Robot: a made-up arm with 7 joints.
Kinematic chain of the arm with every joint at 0, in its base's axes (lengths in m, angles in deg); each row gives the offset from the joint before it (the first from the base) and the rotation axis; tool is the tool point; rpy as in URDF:
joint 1: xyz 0 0 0.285 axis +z
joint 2: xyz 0 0 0 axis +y
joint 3: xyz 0 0 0.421 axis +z
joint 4: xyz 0.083 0 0 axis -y
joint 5: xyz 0.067 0 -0.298 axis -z
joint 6: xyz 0 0 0 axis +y
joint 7: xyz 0.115 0 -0.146 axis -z
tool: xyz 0 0 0 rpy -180 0 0
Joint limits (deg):
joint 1: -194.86..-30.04
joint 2: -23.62..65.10
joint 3: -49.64..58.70
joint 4: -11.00..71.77
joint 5: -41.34..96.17
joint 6: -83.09..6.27
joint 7: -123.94..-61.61
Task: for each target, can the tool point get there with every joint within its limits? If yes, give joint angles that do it. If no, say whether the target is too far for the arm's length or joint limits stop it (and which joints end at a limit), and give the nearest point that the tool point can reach.
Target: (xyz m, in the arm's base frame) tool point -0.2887 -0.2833 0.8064
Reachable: yes | joints -174.14 -3.98 32.87 58.72 -6.68 -64.09 -73.34
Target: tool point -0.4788 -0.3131 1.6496
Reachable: no: too far | nearest point -0.2383 -0.1558 0.9640 | short by 0.743 m
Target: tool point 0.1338 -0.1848 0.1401
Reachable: yes | joints -55.29 33.82 25.60 1.23 52.33 -11.62 -94.25
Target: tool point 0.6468 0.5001 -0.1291
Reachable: no: joint limits stop it (at a limit: joint 1, joint 2, joint 6) | nearest point 0.5270 0.2101 0.1194 | short by 0.400 m
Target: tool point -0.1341 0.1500 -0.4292
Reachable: no: joint limits stop it (at a limit: joint 1, joint 2, joint 6) | nearest point -0.2497 0.1365 -0.0729 | short by 0.375 m
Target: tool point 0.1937 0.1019 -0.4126
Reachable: no: joint limits stop it (at a limit: joint 1, joint 2, joint 6) | nearest point 0.2722 -0.0273 -0.0566 | short by 0.387 m
